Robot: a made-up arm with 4 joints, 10 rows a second.
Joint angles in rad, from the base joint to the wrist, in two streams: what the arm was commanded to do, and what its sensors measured. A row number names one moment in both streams.
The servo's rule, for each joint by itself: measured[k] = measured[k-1] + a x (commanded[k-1-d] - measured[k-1]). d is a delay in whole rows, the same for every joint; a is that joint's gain. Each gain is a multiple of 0.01, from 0.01 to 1. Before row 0 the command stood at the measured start. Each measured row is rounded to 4 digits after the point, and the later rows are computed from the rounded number. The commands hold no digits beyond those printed.
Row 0, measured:
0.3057, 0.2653, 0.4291, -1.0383
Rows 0 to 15, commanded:
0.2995, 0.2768, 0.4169, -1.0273
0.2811, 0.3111, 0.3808, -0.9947
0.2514, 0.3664, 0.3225, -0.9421
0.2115, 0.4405, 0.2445, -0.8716
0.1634, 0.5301, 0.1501, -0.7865
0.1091, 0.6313, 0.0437, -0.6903
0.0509, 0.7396, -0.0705, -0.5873
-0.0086, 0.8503, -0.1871, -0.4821
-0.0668, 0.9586, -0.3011, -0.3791
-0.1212, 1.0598, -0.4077, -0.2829
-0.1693, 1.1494, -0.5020, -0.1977
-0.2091, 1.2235, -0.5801, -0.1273
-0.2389, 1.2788, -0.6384, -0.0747
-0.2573, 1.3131, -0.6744, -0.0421
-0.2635, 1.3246, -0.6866, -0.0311
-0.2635, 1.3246, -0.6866, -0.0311
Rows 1 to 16, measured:
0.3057, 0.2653, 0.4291, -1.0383
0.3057, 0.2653, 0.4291, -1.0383
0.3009, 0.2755, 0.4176, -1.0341
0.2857, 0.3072, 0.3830, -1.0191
0.2593, 0.3599, 0.3261, -0.9898
0.2225, 0.4316, 0.2494, -0.9449
0.1770, 0.5193, 0.1561, -0.8847
0.1247, 0.6190, 0.0504, -0.8108
0.0679, 0.7263, -0.0632, -0.7259
0.0090, 0.8367, -0.1797, -0.6333
-0.0494, 0.9452, -0.2938, -0.5367
-0.1047, 1.0472, -0.4009, -0.4403
-0.1544, 1.1382, -0.4959, -0.3481
-0.1965, 1.2141, -0.5750, -0.2642
-0.2291, 1.2717, -0.6346, -0.1922
-0.2508, 1.3085, -0.6720, -0.1352
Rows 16 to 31, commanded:
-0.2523, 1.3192, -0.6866, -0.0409
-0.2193, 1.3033, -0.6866, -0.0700
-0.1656, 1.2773, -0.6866, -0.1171
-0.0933, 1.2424, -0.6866, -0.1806
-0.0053, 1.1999, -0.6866, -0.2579
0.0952, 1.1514, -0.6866, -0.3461
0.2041, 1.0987, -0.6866, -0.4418
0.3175, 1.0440, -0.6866, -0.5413
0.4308, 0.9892, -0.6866, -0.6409
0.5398, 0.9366, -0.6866, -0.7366
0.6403, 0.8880, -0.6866, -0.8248
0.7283, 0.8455, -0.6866, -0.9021
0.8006, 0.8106, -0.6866, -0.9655
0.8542, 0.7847, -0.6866, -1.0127
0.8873, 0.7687, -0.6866, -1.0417
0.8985, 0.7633, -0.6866, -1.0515
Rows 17 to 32, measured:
-0.2606, 1.3228, -0.6857, -0.0956
-0.2628, 1.3244, -0.6865, -0.0711
-0.2547, 1.3198, -0.6866, -0.0596
-0.2274, 1.3051, -0.6866, -0.0636
-0.1798, 1.2804, -0.6866, -0.0839
-0.1132, 1.2466, -0.6866, -0.1206
-0.0301, 1.2050, -0.6866, -0.1728
0.0664, 1.1573, -0.6866, -0.2387
0.1724, 1.1051, -0.6866, -0.3159
0.2841, 1.0507, -0.6866, -0.4016
0.3971, 0.9960, -0.6866, -0.4925
0.5070, 0.9431, -0.6866, -0.5853
0.6096, 0.8941, -0.6866, -0.6763
0.7010, 0.8508, -0.6866, -0.7621
0.7777, 0.8150, -0.6866, -0.8394
0.8366, 0.7880, -0.6866, -0.9053

